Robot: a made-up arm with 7 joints.
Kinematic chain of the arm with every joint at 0, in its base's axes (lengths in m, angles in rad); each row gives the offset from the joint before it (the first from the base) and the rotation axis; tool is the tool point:
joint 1: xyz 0 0 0.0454 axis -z
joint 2: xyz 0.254 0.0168 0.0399 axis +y
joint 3: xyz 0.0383 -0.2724 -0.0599 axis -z
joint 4: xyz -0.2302 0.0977 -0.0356 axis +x
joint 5: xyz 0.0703 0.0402 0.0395 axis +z
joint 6: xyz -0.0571 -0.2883 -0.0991 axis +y
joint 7: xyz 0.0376 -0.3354 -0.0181 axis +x
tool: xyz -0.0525 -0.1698 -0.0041
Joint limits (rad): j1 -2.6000..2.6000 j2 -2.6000..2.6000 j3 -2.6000..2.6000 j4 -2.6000..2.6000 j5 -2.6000..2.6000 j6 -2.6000..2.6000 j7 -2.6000..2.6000
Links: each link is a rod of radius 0.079 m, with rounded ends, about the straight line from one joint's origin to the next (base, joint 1, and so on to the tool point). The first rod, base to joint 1, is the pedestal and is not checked.
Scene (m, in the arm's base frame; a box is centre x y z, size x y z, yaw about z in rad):
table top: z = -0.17
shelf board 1: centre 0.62 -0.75 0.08 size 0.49 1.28 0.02 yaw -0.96
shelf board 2: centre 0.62 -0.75 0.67 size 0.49 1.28 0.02 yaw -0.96
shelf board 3: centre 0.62 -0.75 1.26 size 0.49 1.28 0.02 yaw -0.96
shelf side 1: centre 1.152 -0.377 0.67 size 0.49 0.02 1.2 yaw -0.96
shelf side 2: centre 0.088 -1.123 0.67 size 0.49 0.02 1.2 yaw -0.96
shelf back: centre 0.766 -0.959 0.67 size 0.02 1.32 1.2 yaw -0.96
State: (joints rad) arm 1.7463 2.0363 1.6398 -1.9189 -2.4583 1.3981 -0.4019
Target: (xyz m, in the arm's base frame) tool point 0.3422 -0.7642 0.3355
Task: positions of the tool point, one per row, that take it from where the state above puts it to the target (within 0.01 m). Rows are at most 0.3 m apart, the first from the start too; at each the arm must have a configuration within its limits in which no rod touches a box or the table.
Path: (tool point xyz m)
1: 0.5255 0.0126 0.5366
2: 0.5314 -0.2707 0.5472
3: 0.4651 -0.5453 0.4812
4: 0.3422 -0.7642 0.3355

